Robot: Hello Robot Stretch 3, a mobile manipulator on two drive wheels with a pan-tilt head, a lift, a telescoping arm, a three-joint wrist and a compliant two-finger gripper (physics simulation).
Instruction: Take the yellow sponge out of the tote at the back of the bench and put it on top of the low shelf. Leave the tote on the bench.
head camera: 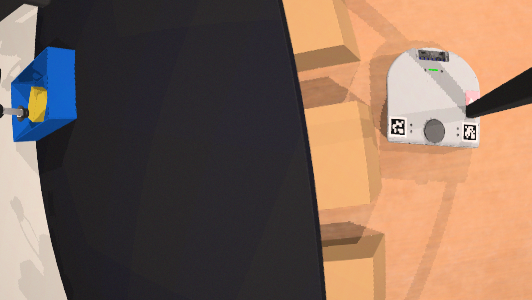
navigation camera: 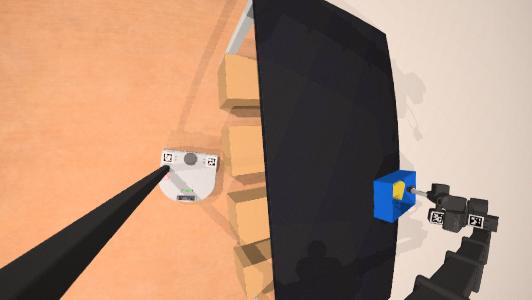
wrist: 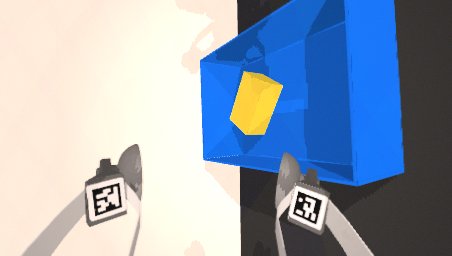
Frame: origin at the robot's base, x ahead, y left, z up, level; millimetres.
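Seen in the pictures: gripper, fingertip midpoint: (navigation camera: 424,190) (wrist: 211,167); robot's base at its link origin: (head camera: 433,130) (navigation camera: 190,158).
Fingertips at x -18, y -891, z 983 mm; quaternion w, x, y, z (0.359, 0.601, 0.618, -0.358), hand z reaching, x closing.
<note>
Pixels of each thing's top centre, then the offset from my fingertips to it. Level surfaces: height alone.
- yellow sponge at its top centre: (wrist: 245,103) (head camera: 31,104) (navigation camera: 401,190) dx -38, dy -192, dz -173 mm
- blue tote at its top centre: (wrist: 248,98) (head camera: 27,98) (navigation camera: 405,195) dx -50, dy -117, dz -121 mm
- black bench at its surface level: dz -221 mm
The yellow sponge (head camera: 37,104) (navigation camera: 398,190) (wrist: 256,103) lies inside the blue tote (head camera: 62,82) (navigation camera: 383,202) (wrist: 375,95), near its wall-side end. The tote stands at the back edge of the black bench (head camera: 175,150) (navigation camera: 325,125) (wrist: 425,215). My gripper (wrist: 211,167) is open, with nothing between its fingers. In the wrist view its right fingertip overlaps the tote's near long side, and its left fingertip shows against the pale wall. In the head and navigation views one finger shows over or beside the tote; its height is unclear. I cannot make out the low shelf.
Tan boxes (head camera: 340,155) (navigation camera: 245,150) stand along the bench's front edge. My wheeled base (head camera: 434,95) (navigation camera: 189,175) is on the wooden floor beyond them. My arm (navigation camera: 462,260) comes in at the lower right, by the pale wall (head camera: 15,200) (navigation camera: 475,75) (wrist: 100,75).
</note>
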